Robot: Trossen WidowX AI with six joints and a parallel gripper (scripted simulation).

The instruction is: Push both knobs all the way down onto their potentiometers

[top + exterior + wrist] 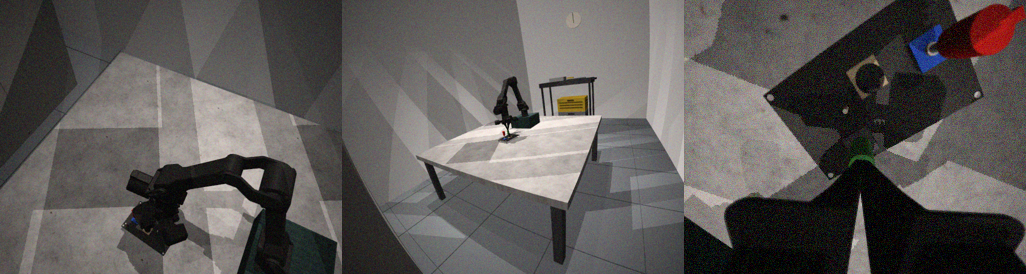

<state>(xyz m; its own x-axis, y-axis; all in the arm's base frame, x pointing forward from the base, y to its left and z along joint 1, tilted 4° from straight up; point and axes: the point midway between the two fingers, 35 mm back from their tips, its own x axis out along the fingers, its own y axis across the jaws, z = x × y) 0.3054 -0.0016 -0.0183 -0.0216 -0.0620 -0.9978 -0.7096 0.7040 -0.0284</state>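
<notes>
The green knob is 2 cm below my gripper tip. The rest, counted from my gripper tip: red knob: 9 cm ahead, 2 cm to the left, 1 cm above.
</notes>
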